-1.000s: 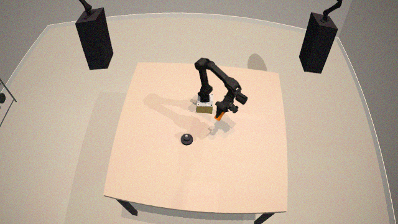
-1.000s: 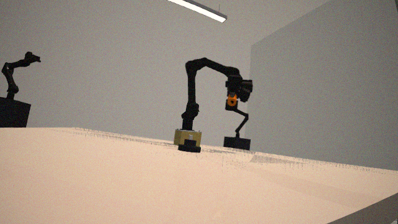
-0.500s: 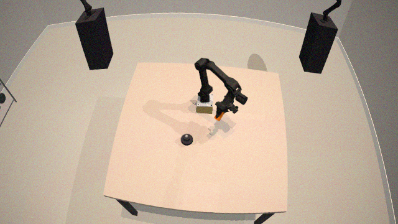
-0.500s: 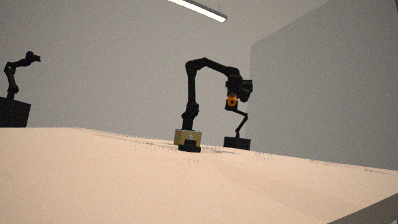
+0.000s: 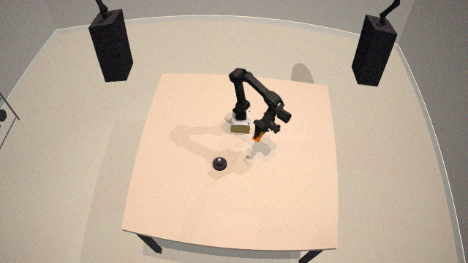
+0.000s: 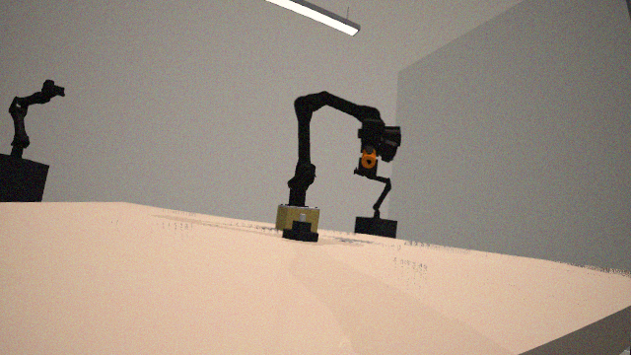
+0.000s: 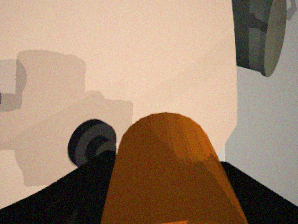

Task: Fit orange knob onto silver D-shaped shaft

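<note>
The orange knob lies 2 cm behind my gripper tip, 2 cm to the left of it and 2 cm above it. Also, from my gripper tip: round pedestal 3 cm ahead, 20 cm to the right, 21 cm below.
</note>
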